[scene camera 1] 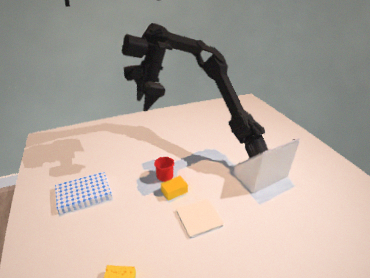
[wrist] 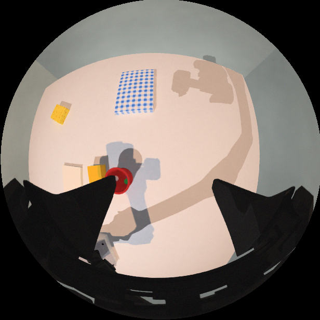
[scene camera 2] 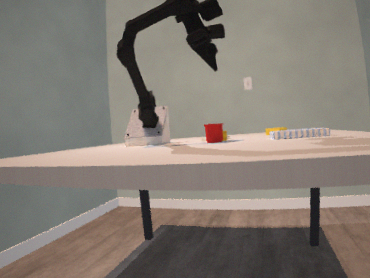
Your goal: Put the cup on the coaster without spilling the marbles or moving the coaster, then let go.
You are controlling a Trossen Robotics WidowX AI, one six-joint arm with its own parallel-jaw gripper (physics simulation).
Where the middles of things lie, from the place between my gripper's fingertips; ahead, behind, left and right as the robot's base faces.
Right now the blue-and-white checked block (scene camera 1: pixel 79 193) is 25 cm ahead of my hand, 9 cm to the left of it and 23 cm below it.
